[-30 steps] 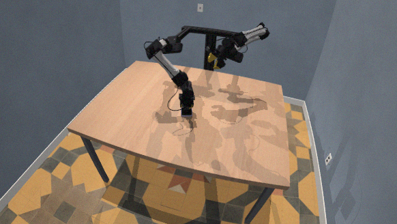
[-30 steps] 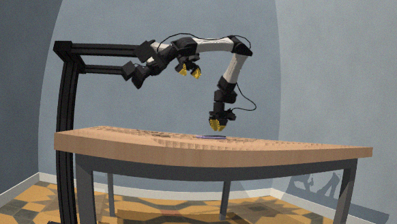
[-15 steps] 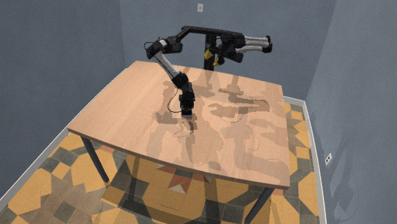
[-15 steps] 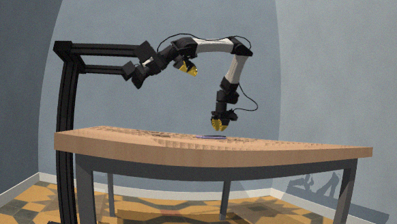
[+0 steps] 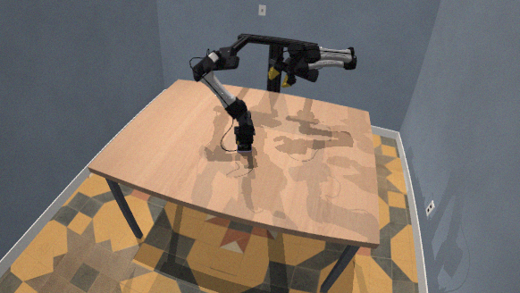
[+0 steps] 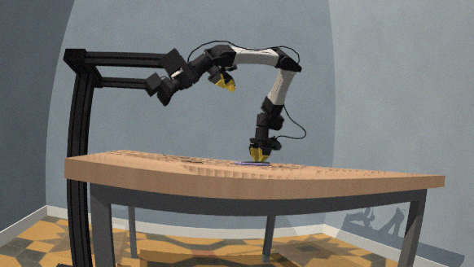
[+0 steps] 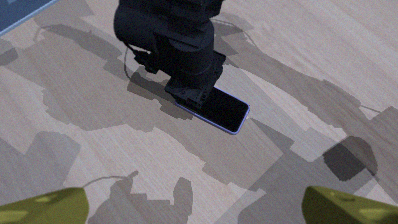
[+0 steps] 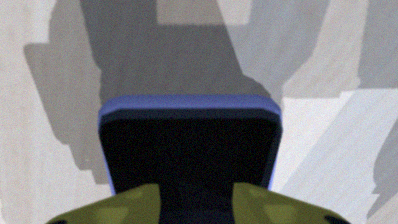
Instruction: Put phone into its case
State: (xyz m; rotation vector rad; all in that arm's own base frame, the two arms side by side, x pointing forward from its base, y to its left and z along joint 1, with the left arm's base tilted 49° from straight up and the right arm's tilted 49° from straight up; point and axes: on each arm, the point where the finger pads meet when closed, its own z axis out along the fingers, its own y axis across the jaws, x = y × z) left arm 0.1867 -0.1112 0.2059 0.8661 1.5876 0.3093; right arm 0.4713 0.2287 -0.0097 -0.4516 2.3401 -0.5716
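Observation:
Right now the black phone is 3 cm behind my right hand, 2 cm below it and 1 cm to the right of it.

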